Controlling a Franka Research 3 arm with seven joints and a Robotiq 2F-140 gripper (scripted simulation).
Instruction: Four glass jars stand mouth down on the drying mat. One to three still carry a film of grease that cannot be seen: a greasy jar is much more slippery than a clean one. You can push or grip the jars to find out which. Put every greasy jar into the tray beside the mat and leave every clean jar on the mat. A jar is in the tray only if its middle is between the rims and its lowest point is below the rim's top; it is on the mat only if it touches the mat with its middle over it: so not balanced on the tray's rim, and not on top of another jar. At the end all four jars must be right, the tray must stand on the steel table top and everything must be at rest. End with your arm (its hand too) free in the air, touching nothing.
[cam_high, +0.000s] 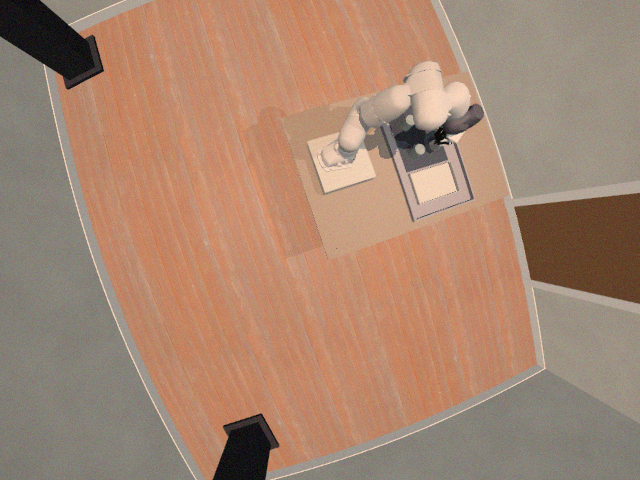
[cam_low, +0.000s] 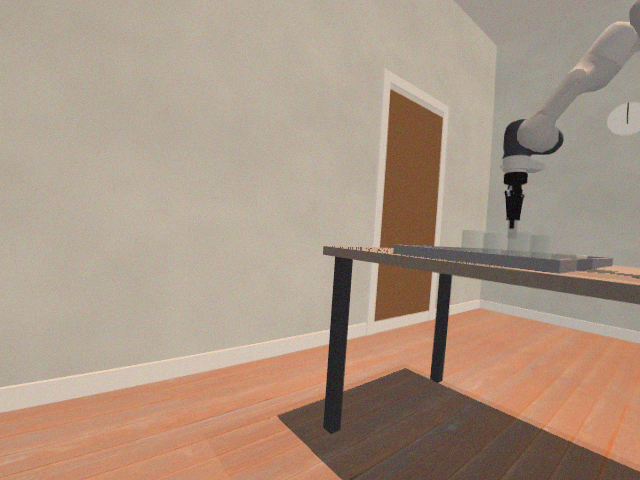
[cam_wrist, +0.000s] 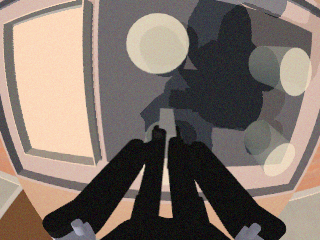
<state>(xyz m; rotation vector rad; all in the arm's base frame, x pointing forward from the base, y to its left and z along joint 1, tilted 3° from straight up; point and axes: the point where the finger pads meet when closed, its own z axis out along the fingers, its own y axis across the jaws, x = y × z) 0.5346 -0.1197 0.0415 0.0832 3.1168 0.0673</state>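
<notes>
Now: the grey drying mat 11 cm below my hand, 9 cm to the left of it and 2 cm behind it. Also, from my hand: tray 23 cm to the right, 10 cm below, 3 cm behind.
</notes>
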